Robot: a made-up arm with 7 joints. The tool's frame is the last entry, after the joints. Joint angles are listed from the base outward.
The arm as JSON. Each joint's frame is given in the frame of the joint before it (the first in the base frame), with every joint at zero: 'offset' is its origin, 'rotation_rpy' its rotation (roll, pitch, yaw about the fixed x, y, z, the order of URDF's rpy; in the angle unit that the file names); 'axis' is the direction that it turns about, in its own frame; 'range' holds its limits. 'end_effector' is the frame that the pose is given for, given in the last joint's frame.
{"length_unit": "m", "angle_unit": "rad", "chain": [
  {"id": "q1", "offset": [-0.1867, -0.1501, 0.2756], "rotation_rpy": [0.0, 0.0, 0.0], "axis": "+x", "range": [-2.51, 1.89]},
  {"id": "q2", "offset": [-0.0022, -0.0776, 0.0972], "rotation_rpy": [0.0, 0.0, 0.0], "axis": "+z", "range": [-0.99, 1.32]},
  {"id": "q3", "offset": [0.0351, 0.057, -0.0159], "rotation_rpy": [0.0, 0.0, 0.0], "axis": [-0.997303, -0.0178, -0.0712], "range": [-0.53, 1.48]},
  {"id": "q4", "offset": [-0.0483, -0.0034, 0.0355], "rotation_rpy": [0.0, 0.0, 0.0], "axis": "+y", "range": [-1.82, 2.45]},
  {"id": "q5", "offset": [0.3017, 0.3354, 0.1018], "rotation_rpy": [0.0, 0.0, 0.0], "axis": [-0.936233, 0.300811, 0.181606], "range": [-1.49, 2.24]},
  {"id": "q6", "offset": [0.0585, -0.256, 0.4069], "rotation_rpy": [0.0, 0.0, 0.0], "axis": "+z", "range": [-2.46, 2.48]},
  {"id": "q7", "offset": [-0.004, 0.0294, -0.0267], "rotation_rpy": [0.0, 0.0, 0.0], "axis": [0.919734, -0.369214, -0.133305], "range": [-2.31, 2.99]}
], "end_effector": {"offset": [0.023, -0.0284, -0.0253], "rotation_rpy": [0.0, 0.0, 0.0]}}
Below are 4 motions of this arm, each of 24 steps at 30 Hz.
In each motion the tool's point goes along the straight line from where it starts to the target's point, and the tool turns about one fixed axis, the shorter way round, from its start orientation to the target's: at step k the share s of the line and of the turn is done. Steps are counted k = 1, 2, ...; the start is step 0. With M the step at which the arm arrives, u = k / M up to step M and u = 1 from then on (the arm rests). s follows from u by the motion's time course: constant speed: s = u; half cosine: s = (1 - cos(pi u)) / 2; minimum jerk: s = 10 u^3 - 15 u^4 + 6 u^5.
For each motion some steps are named. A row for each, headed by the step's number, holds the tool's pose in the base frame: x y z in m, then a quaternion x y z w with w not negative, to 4 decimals.
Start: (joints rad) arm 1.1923 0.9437 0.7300 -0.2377 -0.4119 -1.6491 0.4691
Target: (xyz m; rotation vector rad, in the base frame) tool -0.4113 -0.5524 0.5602 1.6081 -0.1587 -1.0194
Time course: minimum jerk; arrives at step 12
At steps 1, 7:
1: -0.2970 -0.4669 0.6799 0.7206 -0.1184 -0.4384 0.5239
7: -0.3715 -0.5226 0.6019 0.6994 -0.0855 -0.4369 0.5592

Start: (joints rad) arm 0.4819 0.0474 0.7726 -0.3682 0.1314 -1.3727 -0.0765
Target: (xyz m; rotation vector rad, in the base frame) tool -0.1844 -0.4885 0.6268 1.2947 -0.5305 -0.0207
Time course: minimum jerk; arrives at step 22
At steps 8, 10, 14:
8: -0.0736 -0.0714 0.8405 0.1222 -0.2567 -0.4831 0.8281
10: -0.0972 -0.1604 0.7949 0.2363 -0.2645 -0.3941 0.8479
14: -0.1461 -0.3444 0.7006 0.4536 -0.2625 -0.1856 0.8312

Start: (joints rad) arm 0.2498 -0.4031 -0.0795 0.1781 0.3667 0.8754 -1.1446
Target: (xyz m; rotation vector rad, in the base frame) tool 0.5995 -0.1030 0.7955 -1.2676 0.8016 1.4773
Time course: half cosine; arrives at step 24
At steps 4, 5, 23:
4: 0.3946 -0.3199 0.8252 -0.4420 0.1686 0.4351 0.7661
5: 0.4026 -0.3115 0.8240 -0.4464 0.1755 0.4432 0.7573
23: 0.5986 -0.1040 0.7956 -0.5229 0.3301 0.6090 0.4968

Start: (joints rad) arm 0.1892 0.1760 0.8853 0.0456 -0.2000 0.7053 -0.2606
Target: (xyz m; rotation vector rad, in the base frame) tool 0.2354 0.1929 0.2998 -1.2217 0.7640 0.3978
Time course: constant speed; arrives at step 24
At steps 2, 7, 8, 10, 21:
2: 0.1063 0.1479 0.6589 -0.3927 0.0609 0.3547 0.8463
7: 0.1356 0.1581 0.5773 -0.4360 0.1285 0.3191 0.8316
8: 0.1415 0.1601 0.5609 -0.4442 0.1419 0.3116 0.8279
10: 0.1532 0.1642 0.5283 -0.4603 0.1686 0.2965 0.8196
21: 0.2178 0.1868 0.3488 -0.5379 0.3105 0.2069 0.7560

